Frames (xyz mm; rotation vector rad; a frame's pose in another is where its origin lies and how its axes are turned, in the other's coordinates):
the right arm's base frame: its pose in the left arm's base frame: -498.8 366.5 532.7 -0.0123 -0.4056 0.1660
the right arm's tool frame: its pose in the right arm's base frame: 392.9 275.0 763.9 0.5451 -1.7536 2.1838
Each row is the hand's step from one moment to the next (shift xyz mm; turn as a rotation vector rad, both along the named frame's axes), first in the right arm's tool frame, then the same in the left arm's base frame.
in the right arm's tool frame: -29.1 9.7 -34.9 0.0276 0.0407 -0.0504
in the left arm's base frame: 22.0 35.3 -20.7 -0.0375 0.0322 -0.0502
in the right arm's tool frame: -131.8 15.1 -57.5 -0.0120 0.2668 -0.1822
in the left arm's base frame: 118.7 72.4 -39.7 -0.0290 0.1026 -0.3052
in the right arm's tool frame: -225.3 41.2 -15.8 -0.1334 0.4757 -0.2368
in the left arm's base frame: 217.4 41.4 -61.1 0.0743 0.1181 -0.5298
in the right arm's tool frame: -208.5 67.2 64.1 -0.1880 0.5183 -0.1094
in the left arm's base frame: 214.6 -44.2 -63.9 0.1498 -0.0051 -0.5417
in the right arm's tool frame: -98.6 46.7 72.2 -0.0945 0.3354 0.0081
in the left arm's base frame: 108.6 -64.6 -33.7 0.0845 -0.0827 -0.3279
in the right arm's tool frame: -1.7 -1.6 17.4 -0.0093 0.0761 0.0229
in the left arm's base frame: 4.9 -15.8 6.0 0.0111 -0.0407 -0.0680
